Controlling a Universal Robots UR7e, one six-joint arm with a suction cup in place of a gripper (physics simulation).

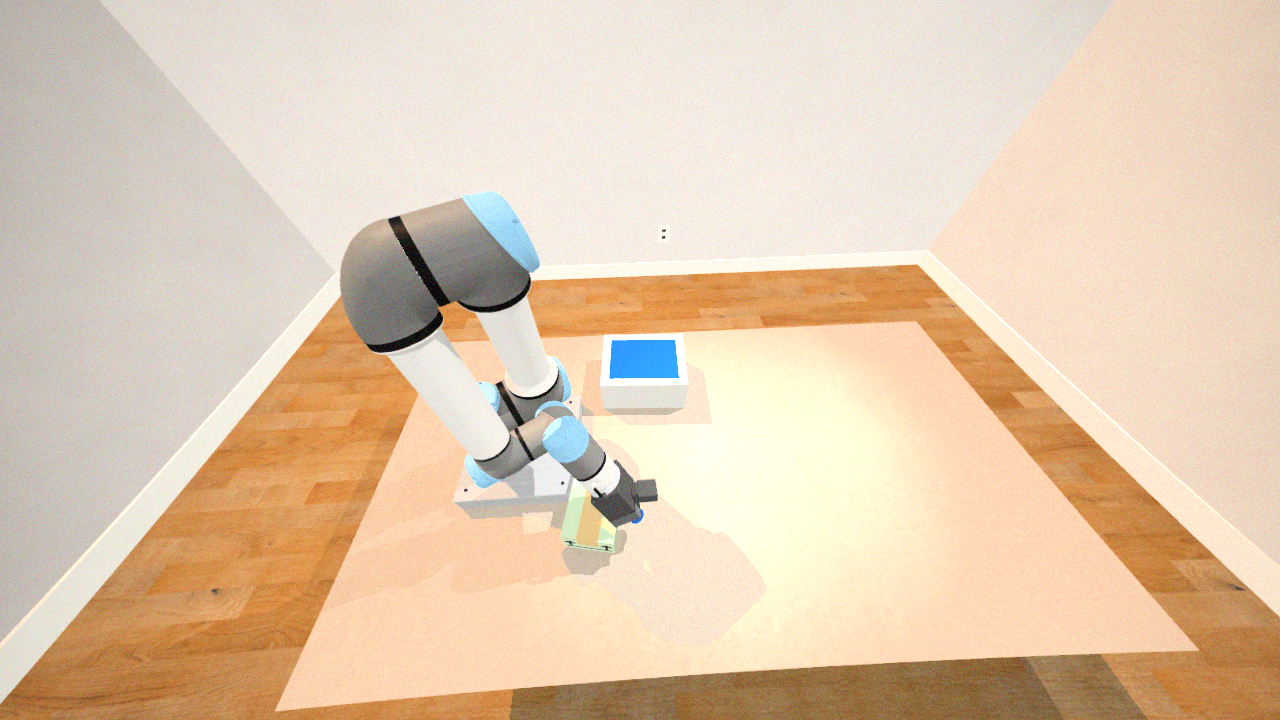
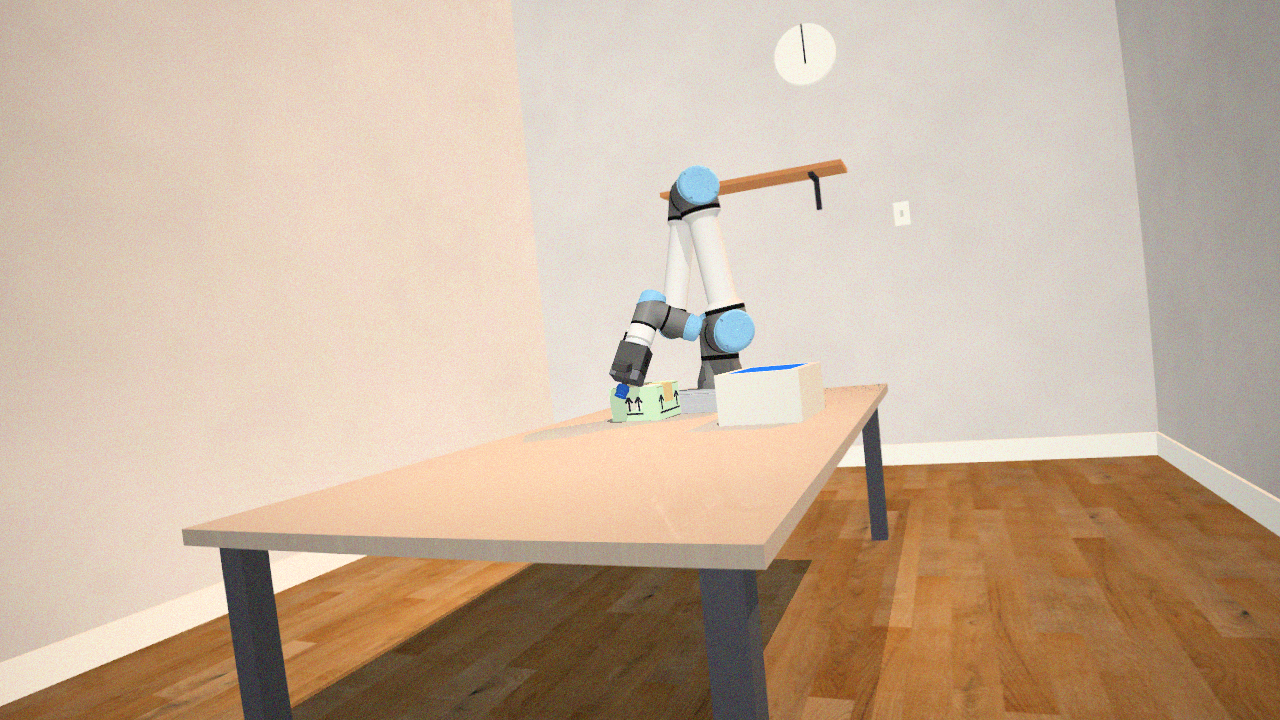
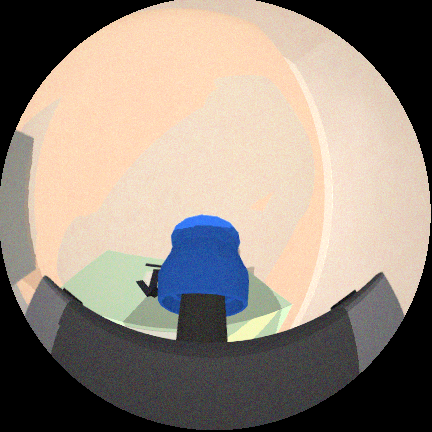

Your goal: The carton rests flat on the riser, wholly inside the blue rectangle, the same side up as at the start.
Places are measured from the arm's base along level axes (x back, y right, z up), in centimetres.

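Pixels of known places: hand, its tool point: (image 2: 620,396) (image 3: 204,244).
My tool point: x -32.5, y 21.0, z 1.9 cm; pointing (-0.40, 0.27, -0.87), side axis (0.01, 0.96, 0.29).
Note:
Ahead of a thing's pixels: the offset from my tool point to its top centre.
The carton {dx +9.5, dy -3.6, dz +2.5 cm} (image 1: 586,527) (image 2: 647,402) (image 3: 105,282) is a pale green box with a tan tape stripe and black arrow marks. It lies on the table close in front of the arm's base. My suction cup (image 1: 639,516) (image 2: 622,392) (image 3: 205,227) is blue and tilted. It hangs low at one top edge of the carton and carries nothing; I cannot tell whether it touches the carton. The white riser {dx -7.0, dy -42.6, dz +4.6 cm} (image 1: 645,397) (image 2: 766,402) stands apart, farther back, with the blue rectangle {dx -7.0, dy -42.6, dz +4.6 cm} (image 1: 643,359) (image 2: 770,369) on its top, which is bare.
The arm's grey base plate (image 1: 487,496) lies just behind the carton, and the bent arm (image 1: 516,350) reaches over it. The table edge (image 2: 566,552) is far from the carton. A wooden wall shelf (image 2: 780,175) hangs behind.

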